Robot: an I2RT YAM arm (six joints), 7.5 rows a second.
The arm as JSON. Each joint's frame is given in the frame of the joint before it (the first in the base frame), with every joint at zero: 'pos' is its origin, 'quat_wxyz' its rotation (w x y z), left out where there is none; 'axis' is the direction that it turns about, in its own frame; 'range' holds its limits. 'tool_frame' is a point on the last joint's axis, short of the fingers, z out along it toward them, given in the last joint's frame.
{
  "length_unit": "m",
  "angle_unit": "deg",
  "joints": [
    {
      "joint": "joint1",
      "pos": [
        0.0,
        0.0,
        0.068
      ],
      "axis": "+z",
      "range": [
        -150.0,
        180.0
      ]
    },
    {
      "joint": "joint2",
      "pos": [
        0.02,
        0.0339,
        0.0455
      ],
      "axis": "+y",
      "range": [
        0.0,
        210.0
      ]
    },
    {
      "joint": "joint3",
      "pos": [
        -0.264,
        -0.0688,
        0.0
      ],
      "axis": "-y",
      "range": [
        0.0,
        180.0
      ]
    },
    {
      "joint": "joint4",
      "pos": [
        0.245,
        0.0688,
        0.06
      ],
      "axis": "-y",
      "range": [
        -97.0,
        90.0
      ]
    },
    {
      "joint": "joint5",
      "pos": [
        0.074,
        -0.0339,
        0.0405
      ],
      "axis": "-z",
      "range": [
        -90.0,
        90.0
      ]
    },
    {
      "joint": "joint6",
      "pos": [
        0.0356,
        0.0,
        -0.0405
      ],
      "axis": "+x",
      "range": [
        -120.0,
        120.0
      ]
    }
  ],
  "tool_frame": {
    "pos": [
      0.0,
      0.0,
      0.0
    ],
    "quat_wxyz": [
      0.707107,
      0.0,
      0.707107,
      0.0
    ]
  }
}
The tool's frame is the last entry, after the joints.
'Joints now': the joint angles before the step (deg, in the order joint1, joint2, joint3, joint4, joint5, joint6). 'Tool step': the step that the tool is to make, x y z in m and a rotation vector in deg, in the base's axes. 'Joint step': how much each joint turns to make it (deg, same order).
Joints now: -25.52 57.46 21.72 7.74 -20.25 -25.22
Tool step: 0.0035 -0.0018 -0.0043 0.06 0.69 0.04
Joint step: -0.02 2.02 0.06 1.22 0.06 -0.26
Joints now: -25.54 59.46 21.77 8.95 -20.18 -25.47
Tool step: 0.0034 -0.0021 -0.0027 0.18 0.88 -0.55
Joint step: -0.03 1.76 0.44 0.47 0.56 0.07
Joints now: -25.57 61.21 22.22 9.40 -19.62 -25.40
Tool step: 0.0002 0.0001 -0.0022 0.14 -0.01 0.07
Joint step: 0.03 0.41 -0.37 0.76 -0.10 0.10
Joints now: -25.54 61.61 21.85 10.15 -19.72 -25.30
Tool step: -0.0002 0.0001 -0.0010 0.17 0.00 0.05
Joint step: -0.02 0.10 -0.20 0.26 -0.14 0.10
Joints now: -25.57 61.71 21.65 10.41 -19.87 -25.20
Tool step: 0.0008 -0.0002 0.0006 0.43 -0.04 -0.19
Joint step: 0.04 0.17 0.22 -0.03 0.00 0.50
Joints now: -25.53 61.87 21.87 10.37 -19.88 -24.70
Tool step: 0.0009 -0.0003 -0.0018 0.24 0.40 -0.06
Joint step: 0.04 0.63 0.01 0.19 0.07 0.09
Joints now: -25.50 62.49 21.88 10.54 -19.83 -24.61
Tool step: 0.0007 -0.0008 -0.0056 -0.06 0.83 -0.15
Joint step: -0.07 1.30 -0.48 0.94 0.28 -0.33
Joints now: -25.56 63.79 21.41 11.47 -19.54 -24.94
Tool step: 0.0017 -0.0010 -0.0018 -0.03 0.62 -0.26
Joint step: 0.02 0.96 0.25 0.13 0.39 -0.12
